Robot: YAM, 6 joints.
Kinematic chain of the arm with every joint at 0, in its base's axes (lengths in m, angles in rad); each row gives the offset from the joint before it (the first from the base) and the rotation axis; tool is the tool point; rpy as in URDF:
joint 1: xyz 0 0 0.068 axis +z
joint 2: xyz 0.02 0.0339 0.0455 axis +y
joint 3: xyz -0.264 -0.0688 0 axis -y
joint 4: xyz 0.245 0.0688 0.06 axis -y
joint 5: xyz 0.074 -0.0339 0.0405 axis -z
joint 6: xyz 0.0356 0 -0.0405 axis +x
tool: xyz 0 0 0 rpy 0 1.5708 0
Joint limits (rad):
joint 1: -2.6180..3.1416
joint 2: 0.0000..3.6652
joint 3: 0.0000..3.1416
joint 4: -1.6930..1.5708
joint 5: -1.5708..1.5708
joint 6: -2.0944..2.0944
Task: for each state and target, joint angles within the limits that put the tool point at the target. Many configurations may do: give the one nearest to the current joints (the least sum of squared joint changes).
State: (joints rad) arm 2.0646 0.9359 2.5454 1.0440 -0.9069 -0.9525
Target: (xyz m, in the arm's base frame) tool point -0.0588 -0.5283 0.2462
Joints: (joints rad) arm 1.5144 0.4092 2.9513 1.2996 -0.9497 -0.9525
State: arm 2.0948 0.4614 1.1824 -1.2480 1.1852 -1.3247
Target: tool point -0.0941 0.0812 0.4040
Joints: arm 2.6861 0.8599 1.2519 -1.0960 1.0878 -1.3247
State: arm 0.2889 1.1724 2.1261 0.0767 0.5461 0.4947
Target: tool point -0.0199 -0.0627 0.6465
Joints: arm 0.8514 0.8481 1.9735 -0.0080 0.8331 0.4947
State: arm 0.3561 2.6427 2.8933 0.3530 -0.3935 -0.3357
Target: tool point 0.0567 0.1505 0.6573
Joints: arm 1.0834 2.1089 3.1416 1.2812 -0.6099 -0.3357
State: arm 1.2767 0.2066 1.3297 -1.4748 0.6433 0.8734
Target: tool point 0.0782 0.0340 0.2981
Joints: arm 0.7082 0.6721 0.8854 -1.3546 0.7802 0.8734
